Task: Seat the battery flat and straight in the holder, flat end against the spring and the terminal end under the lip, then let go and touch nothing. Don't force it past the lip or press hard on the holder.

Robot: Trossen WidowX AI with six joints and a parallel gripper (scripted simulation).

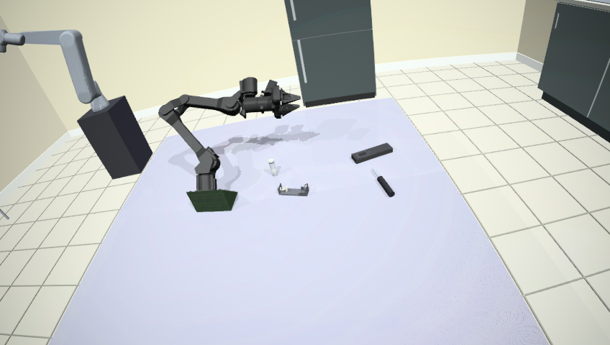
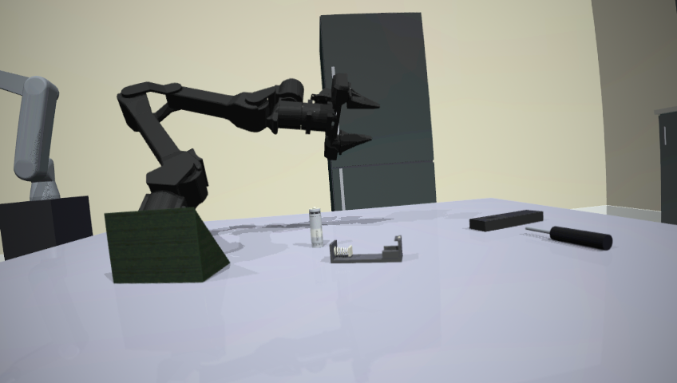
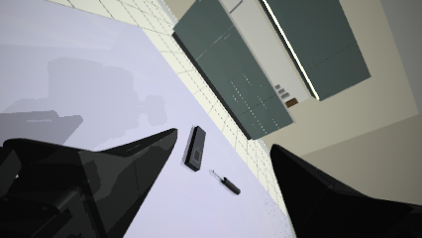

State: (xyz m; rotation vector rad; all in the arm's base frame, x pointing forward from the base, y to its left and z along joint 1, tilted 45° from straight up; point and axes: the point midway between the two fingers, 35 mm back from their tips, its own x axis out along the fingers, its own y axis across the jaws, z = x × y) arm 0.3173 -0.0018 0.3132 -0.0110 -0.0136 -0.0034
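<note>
The battery lies 150 mm behind my gripper tip, 110 mm to the right of it and 190 mm below it. The rest, counted from my gripper tip: black screwdriver: 220 mm ahead, 260 mm to the right, 220 mm below; flat black bar: 240 mm ahead, 90 mm to the right, 210 mm below.
</note>
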